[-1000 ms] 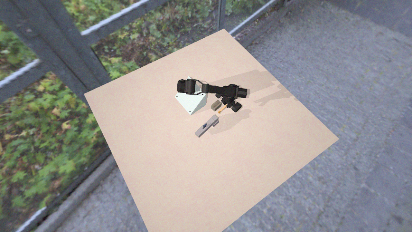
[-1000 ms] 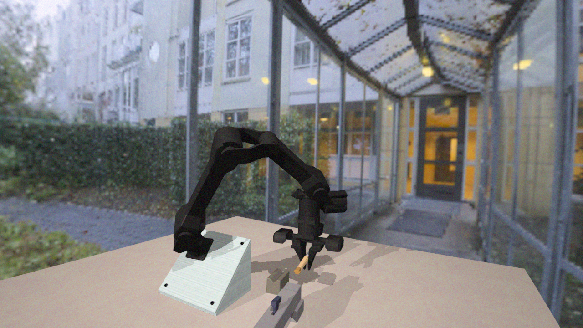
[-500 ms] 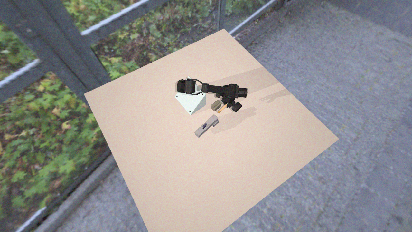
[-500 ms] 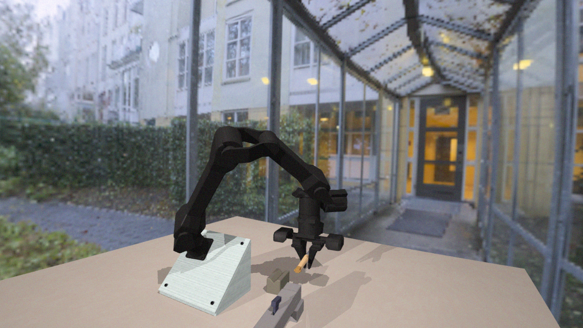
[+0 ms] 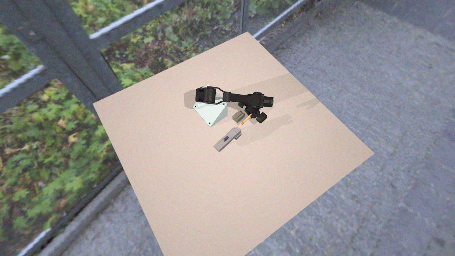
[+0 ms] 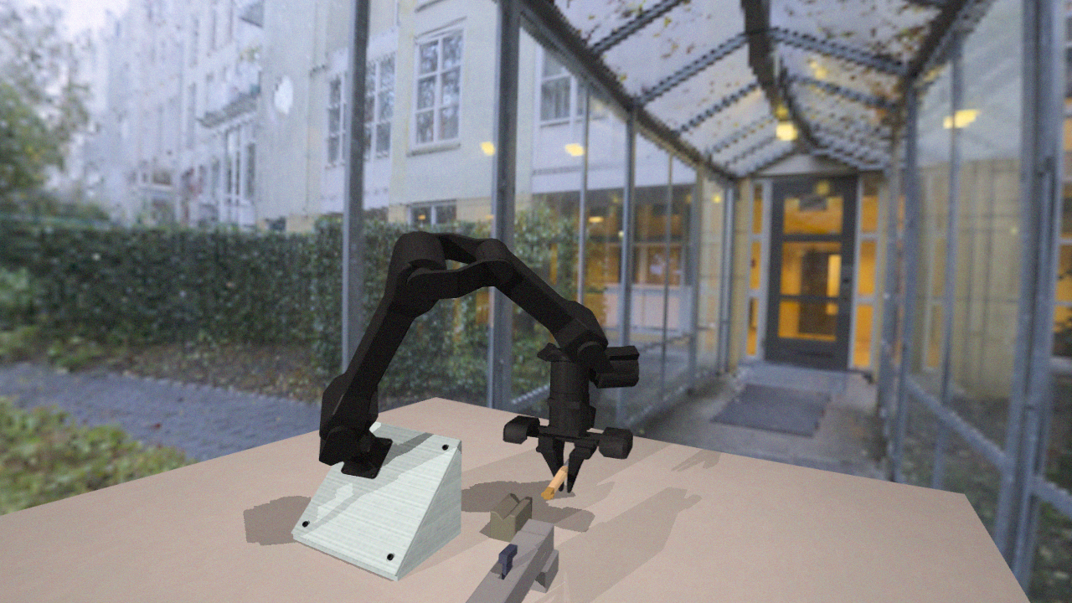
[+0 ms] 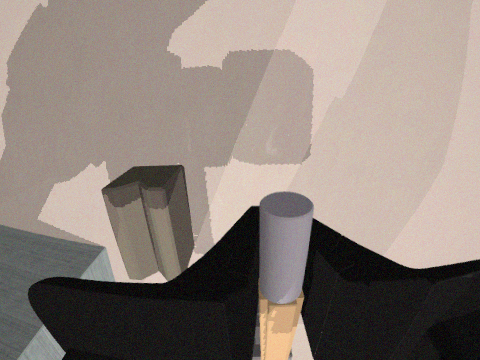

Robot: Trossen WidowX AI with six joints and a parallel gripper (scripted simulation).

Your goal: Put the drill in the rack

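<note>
My gripper tip is 40 mm to the left of the drill and 30 mm below it. From my gripper tip the other things lie so: dark blue key (10 mm ahead, 220 mm to the right, 10 mm below); then rack (70 mm behind, 30 mm to the right, 40 mm below).
</note>
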